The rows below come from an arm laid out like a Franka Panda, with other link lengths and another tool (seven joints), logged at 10 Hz.
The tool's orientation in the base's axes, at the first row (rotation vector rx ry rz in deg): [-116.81, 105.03, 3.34]
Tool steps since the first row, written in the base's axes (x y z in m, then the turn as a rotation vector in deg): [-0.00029, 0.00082, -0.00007, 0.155, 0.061, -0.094]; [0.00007, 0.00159, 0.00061, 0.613, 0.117, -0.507]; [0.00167, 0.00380, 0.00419, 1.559, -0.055, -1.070]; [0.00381, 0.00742, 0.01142, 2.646, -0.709, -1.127]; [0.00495, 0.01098, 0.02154, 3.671, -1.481, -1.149]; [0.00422, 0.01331, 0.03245, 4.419, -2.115, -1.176]
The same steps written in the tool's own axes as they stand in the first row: [-0.00080, 0.00025, 0.00026, -0.009, -0.129, 0.141]; [-0.00167, -0.00033, -0.00004, 0.123, -0.465, 0.644]; [-0.00458, -0.00294, -0.00227, 0.582, -1.218, 1.325]; [-0.00980, -0.00712, -0.00729, 1.370, -2.209, 1.420]; [-0.01595, -0.01109, -0.01522, 2.251, -3.142, 1.432]; [-0.02142, -0.01339, -0.02469, 2.965, -3.815, 1.428]
